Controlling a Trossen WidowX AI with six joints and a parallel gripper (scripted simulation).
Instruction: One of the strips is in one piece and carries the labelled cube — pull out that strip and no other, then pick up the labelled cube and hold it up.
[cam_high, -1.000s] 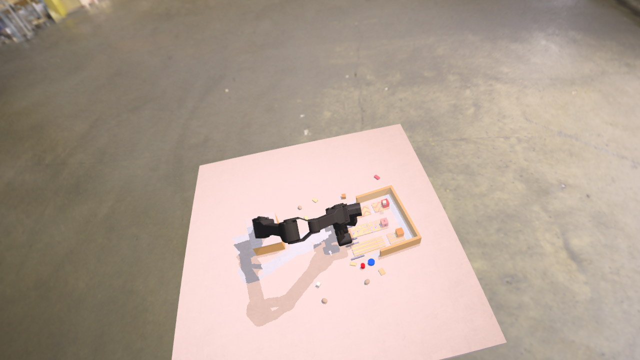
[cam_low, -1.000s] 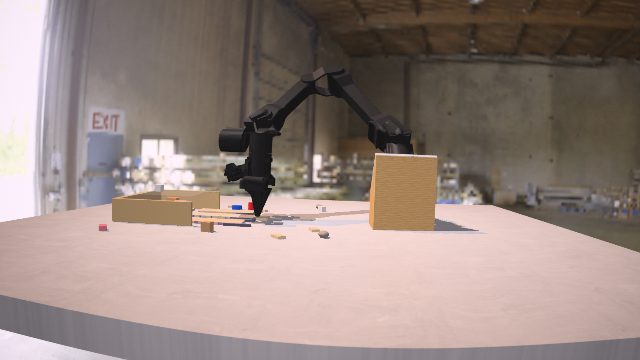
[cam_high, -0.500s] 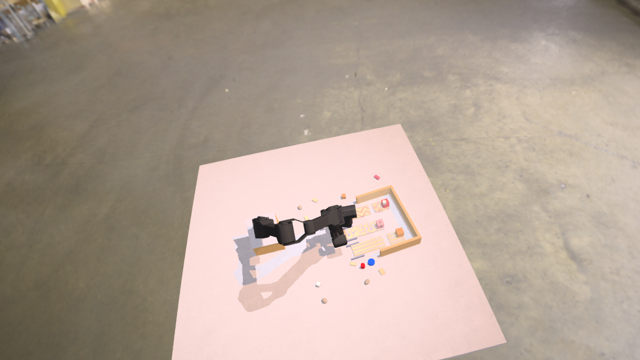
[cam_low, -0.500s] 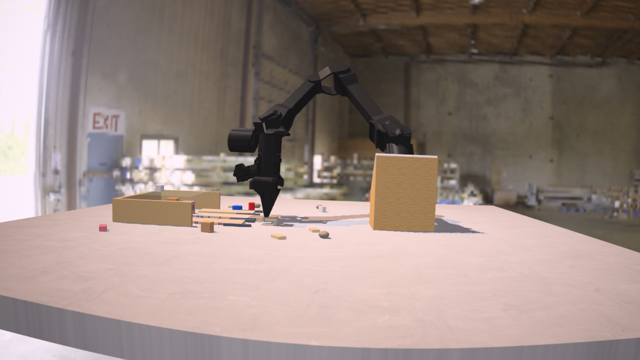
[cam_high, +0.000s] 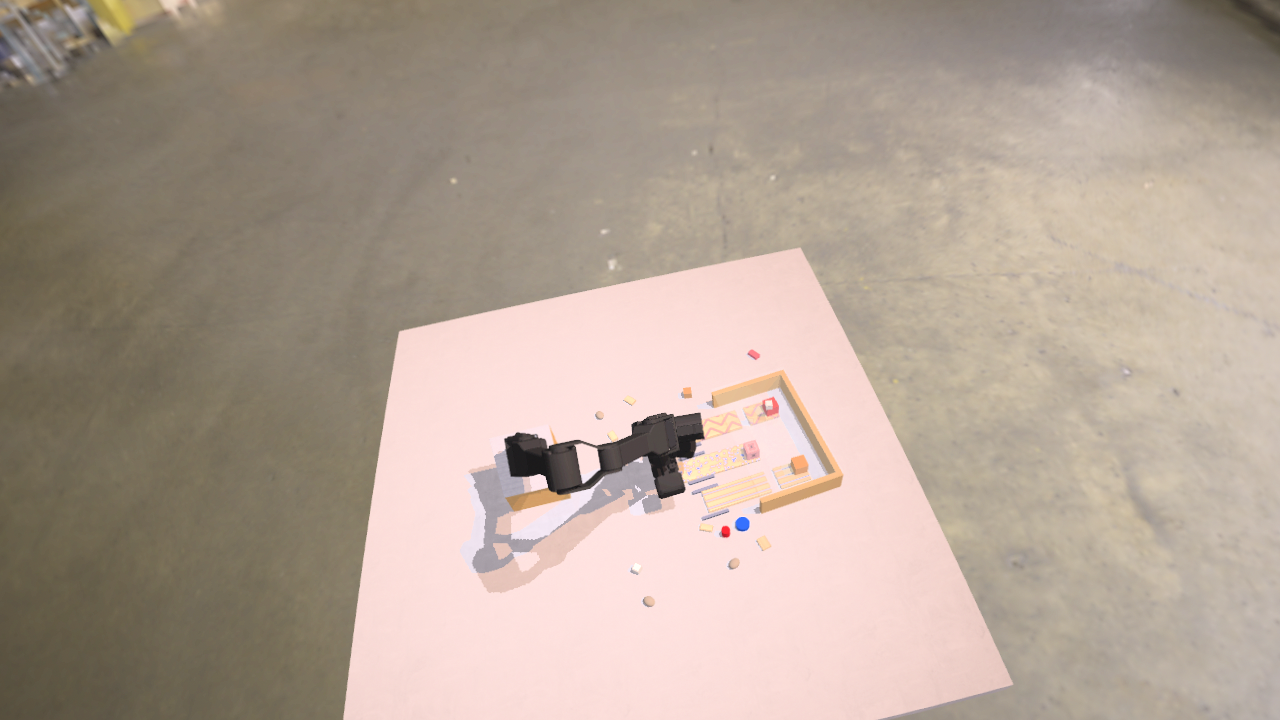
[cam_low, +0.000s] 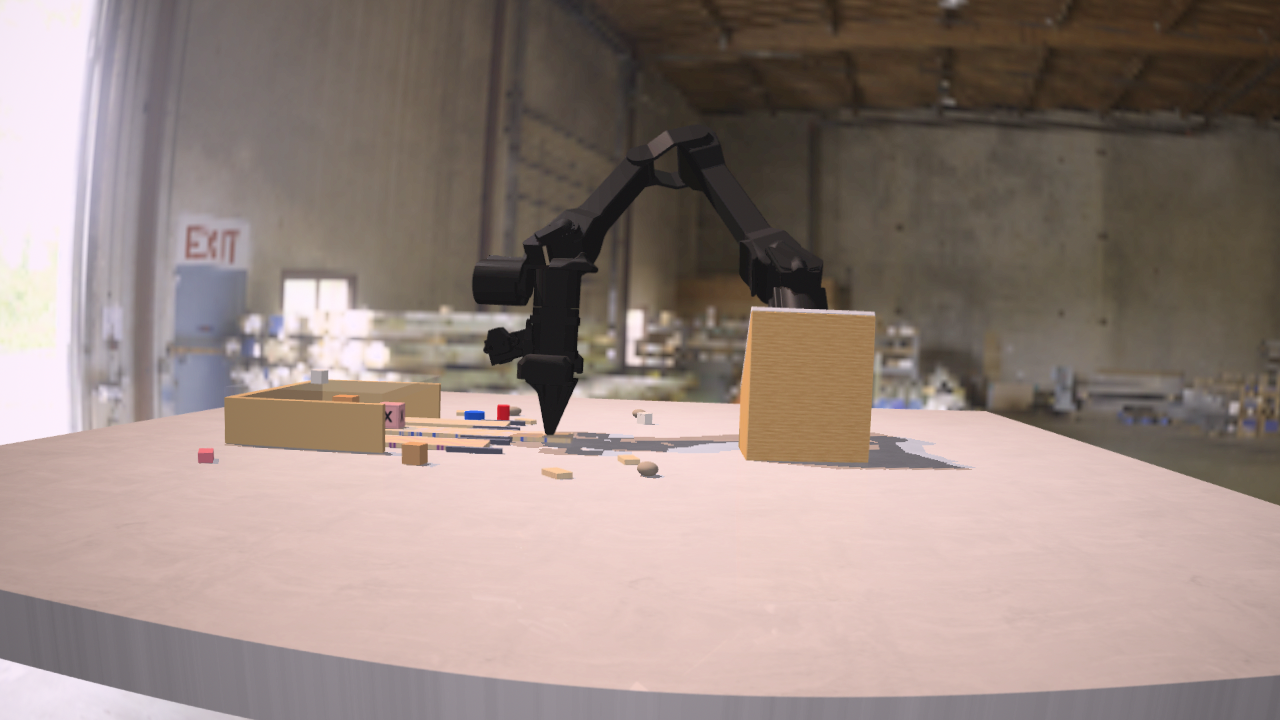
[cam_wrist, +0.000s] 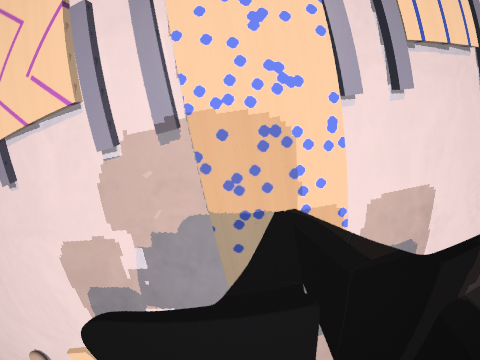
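Now: the pink cube marked x 210 mm ahead of my gripper tip, 10 mm to the left of it and 20 mm above it. From my gripper tip the other things lie so: blue disc (140 mm ahead, 160 mm to the right); then red cylinder (100 mm ahead, 170 mm to the right, 10 mm above).
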